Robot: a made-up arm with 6 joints. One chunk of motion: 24 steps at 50 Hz.
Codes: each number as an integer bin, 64 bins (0 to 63) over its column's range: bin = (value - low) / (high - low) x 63, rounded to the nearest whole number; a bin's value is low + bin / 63 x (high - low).
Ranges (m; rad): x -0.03..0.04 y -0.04..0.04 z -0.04..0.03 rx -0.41..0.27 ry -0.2..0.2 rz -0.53..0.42
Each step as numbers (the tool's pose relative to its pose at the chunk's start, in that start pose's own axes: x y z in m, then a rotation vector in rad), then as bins.
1 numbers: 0.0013 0.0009 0.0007 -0.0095 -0.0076 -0.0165
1 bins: 28 32 37 37 30 34
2 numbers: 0.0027 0.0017 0.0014 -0.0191 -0.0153 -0.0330
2 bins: 29 33 37 36 29 33
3 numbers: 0.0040 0.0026 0.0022 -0.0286 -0.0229 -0.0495
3 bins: 31 34 38 35 28 32
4 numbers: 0.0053 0.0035 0.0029 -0.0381 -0.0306 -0.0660
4 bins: 32 34 39 34 27 31
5 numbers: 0.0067 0.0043 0.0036 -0.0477 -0.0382 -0.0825
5 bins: 33 35 39 34 25 30
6 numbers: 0.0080 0.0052 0.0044 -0.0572 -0.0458 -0.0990
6 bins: 34 36 40 33 24 29
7 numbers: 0.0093 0.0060 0.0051 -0.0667 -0.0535 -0.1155
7 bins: 35 36 41 32 23 27
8 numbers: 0.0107 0.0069 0.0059 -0.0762 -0.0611 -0.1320
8 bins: 37 37 41 31 22 26
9 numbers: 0.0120 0.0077 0.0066 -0.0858 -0.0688 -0.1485
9 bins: 38 38 42 30 21 25
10 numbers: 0.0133 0.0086 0.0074 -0.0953 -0.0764 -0.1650
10 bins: 39 38 43 29 19 24
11 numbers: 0.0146 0.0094 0.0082 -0.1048 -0.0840 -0.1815
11 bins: 40 39 43 28 18 23
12 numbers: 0.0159 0.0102 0.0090 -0.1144 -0.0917 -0.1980
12 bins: 41 40 44 27 17 22
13 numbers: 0.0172 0.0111 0.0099 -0.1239 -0.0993 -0.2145
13 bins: 42 40 45 27 16 21
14 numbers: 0.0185 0.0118 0.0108 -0.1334 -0.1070 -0.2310
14 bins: 44 41 46 26 15 20
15 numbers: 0.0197 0.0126 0.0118 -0.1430 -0.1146 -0.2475
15 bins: 45 41 47 25 13 19
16 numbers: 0.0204 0.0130 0.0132 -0.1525 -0.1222 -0.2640
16 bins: 45 42 48 24 12 18
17 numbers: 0.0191 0.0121 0.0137 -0.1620 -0.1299 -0.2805
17 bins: 44 41 48 23 11 17
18 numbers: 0.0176 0.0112 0.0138 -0.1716 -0.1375 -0.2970
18 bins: 43 40 48 22 10 15
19 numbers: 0.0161 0.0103 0.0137 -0.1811 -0.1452 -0.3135
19 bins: 41 40 48 21 9 14
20 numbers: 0.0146 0.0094 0.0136 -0.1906 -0.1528 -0.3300
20 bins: 40 39 48 20 7 13
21 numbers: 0.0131 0.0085 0.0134 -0.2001 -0.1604 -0.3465
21 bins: 39 38 48 19 6 12
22 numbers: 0.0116 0.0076 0.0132 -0.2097 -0.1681 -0.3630
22 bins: 37 37 48 19 5 11
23 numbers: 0.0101 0.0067 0.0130 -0.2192 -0.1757 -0.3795
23 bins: 36 37 48 18 4 10
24 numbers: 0.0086 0.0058 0.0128 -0.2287 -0.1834 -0.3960
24 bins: 35 36 48 17 3 9
